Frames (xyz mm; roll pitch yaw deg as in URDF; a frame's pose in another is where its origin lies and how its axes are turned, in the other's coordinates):
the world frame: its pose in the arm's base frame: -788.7 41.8 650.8 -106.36 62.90 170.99
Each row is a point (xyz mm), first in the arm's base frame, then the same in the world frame.
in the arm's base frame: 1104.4 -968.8 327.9
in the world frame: -636.4 1675.8 1223.2
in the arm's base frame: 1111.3 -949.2 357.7
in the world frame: -664.6 1671.7 1200.7
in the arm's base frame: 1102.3 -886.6 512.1
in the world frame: -793.6 1605.3 1118.2
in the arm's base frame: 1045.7 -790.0 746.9
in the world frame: -970.2 1466.3 987.3
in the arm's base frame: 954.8 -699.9 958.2
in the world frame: -1111.0 1306.3 862.4
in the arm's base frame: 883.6 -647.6 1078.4
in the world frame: -1182.2 1198.1 788.4
